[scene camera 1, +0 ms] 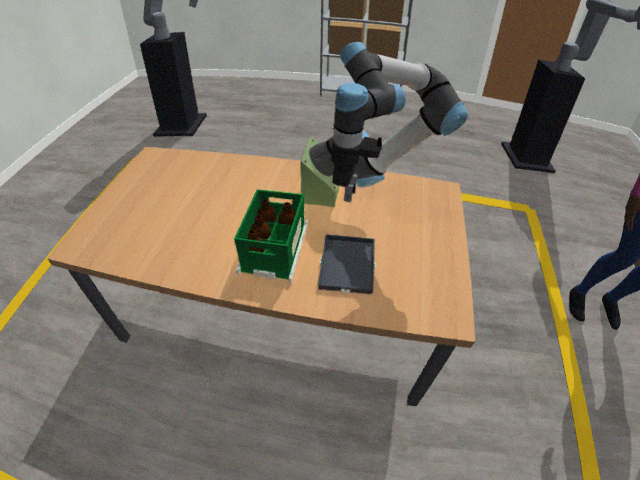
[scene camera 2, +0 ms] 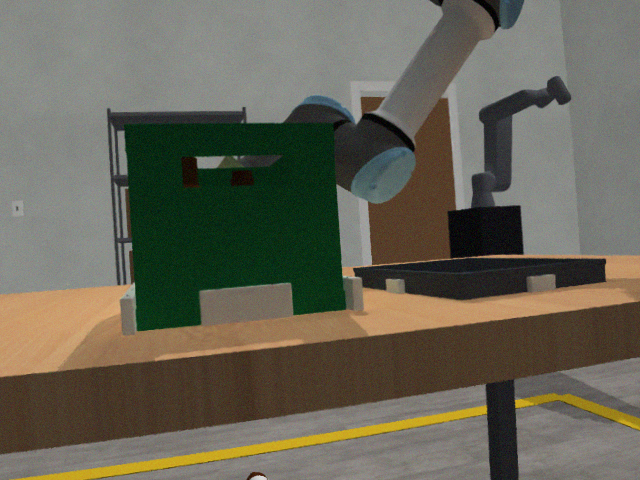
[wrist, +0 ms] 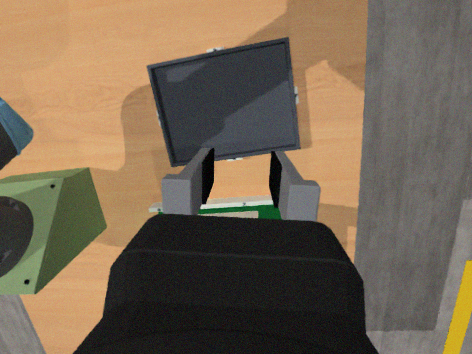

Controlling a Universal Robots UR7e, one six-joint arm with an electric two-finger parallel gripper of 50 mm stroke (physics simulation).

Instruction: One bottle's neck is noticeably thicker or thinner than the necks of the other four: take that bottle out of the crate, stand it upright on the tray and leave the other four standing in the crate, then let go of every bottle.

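Where they show: gripper, fingertip midpoint: (scene camera 1: 349,196) (wrist: 241,167); arm's base, link origin: (scene camera 1: 321,161).
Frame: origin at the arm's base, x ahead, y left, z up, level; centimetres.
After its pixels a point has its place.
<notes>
The green crate (scene camera 1: 264,264) @(x 51.7, y -16.6, z -9.4 cm) (scene camera 2: 232,232) @(x 51.6, y -17.7, z -8.0 cm) (wrist: 267,212) @(x 48.2, y -7.3, z -9.6 cm) stands upright on the table. Four brown bottles stand in it in scene camera 1: one at back right (scene camera 1: 286,213) @(x 31.8, y -11.1, z -2.8 cm), one at back left (scene camera 1: 267,211) @(x 30.7, y -18.6, z -3.3 cm), one at middle left (scene camera 1: 261,228) @(x 39.9, y -19.2, z -3.4 cm) and one at front left (scene camera 1: 253,235) @(x 47.0, y -20.4, z -0.1 cm). Their necks are too small to compare. The dark tray (scene camera 1: 346,263) @(x 43.7, y 12.4, z -15.3 cm) (scene camera 2: 454,288) @(x 55.1, y 2.9, z -14.7 cm) (wrist: 225,100) @(x 44.2, y 14.1, z -15.3 cm) lies right of the crate, with no bottle on it. My gripper (scene camera 1: 349,194) @(x 49.4, y 11.1, z 21.1 cm) (wrist: 241,167) @(x 49.4, y 11.1, z 21.1 cm) is open and empty, high above the table behind the tray. The fifth bottle does not show clearly.
A small brown and white thing (scene camera 2: 256,476) @(x -68.8, y 13.0, z -83.3 cm), cut off by the bottom edge of scene camera 2, shows low against the floor; it may be a bottle. The green arm mount (scene camera 1: 317,183) @(x 11.0, y -1.0, z -3.8 cm) (wrist: 72,230) @(x 10.8, y -3.0, z -5.5 cm) stands behind the crate. Pale holders edge crate and tray.
</notes>
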